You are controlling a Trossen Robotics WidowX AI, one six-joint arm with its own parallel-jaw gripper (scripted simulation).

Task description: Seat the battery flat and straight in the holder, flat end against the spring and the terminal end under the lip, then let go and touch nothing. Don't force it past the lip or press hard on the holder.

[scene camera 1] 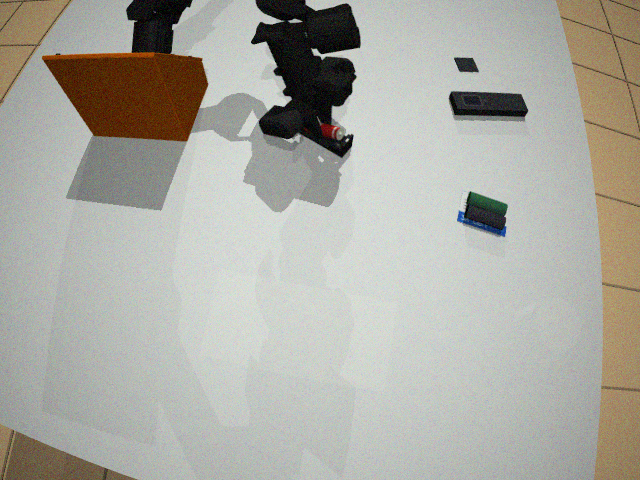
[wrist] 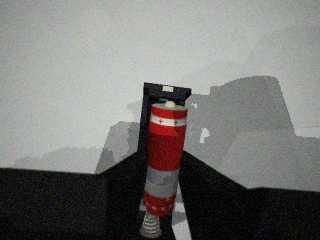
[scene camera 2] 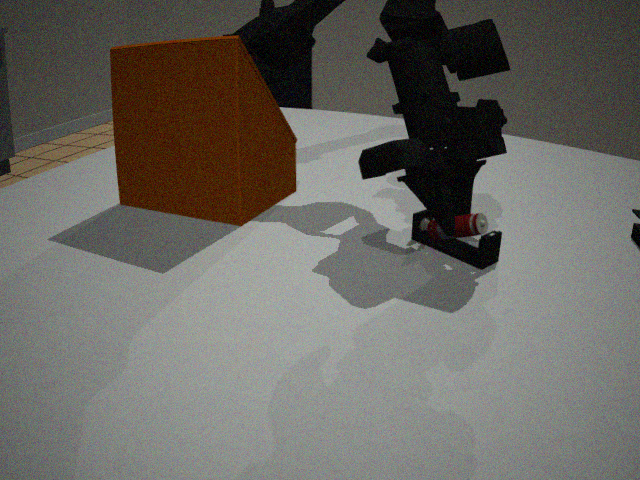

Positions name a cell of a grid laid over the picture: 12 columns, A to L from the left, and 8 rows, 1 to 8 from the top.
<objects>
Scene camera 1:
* my gripper: G3
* black remote control: I2
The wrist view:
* my gripper: G6
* battery: G5
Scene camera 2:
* my gripper: I4
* battery: I4
</objects>
